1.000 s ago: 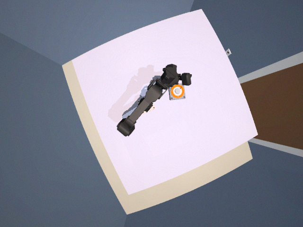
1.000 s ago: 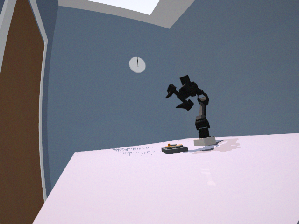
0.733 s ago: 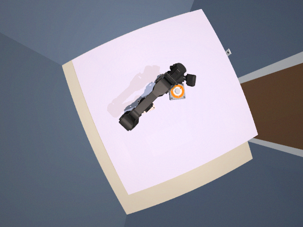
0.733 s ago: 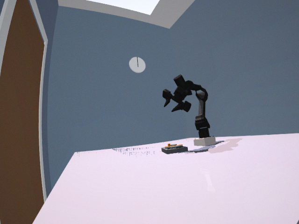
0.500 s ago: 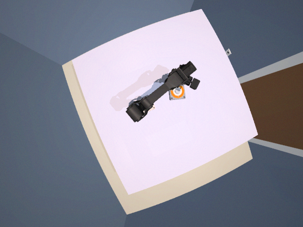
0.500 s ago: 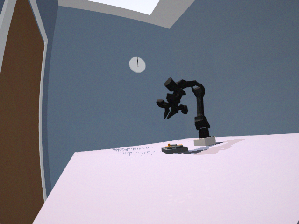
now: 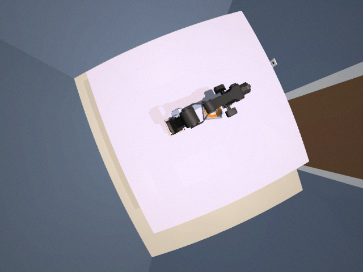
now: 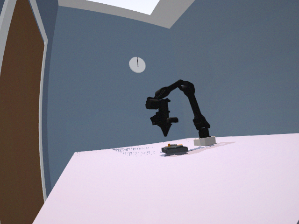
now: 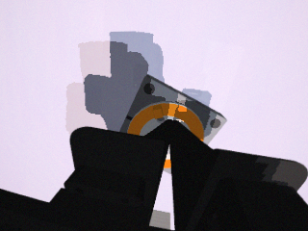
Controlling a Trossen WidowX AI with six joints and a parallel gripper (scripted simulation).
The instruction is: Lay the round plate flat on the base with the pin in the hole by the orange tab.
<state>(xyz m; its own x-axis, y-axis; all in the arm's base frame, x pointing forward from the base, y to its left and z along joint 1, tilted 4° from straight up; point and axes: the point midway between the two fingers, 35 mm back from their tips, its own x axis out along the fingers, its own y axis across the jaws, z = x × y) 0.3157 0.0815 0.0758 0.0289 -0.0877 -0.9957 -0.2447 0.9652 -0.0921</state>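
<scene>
Right now my gripper tip is 60 mm above the round plate and 30 mm past it. From my gripper tip the other things lie so: base (70 mm below, 50 mm behind, 10 mm to the right).
</scene>
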